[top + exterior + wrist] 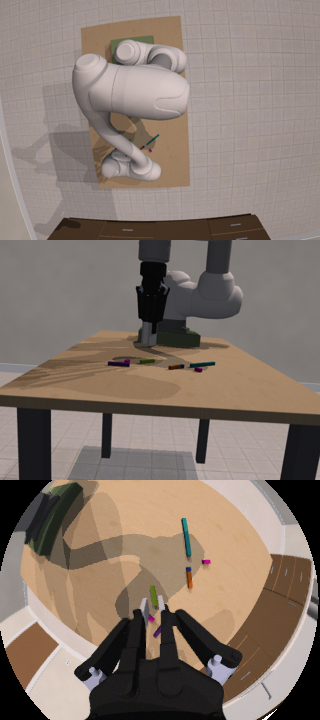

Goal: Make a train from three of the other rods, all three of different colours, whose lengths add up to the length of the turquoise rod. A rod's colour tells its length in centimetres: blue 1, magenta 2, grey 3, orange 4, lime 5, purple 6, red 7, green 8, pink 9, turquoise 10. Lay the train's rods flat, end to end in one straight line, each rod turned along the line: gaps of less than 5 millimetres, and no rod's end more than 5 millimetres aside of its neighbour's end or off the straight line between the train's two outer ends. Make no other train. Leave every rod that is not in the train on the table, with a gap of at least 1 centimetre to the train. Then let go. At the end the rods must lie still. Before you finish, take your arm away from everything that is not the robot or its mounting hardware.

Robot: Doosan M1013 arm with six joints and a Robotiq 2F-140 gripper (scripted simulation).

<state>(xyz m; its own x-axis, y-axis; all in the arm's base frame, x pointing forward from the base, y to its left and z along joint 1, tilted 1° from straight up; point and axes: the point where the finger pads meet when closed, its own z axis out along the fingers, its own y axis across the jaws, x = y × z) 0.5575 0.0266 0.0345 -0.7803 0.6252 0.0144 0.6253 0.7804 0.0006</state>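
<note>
The lime rod is 90 mm below my hand. The rest, counted from my hand: orange rod: 40 mm ahead, 90 mm to the left, 90 mm below; blue rod: 20 mm ahead, 110 mm to the left, 90 mm below; purple rod: 80 mm ahead, 60 mm to the right, 90 mm below.
</note>
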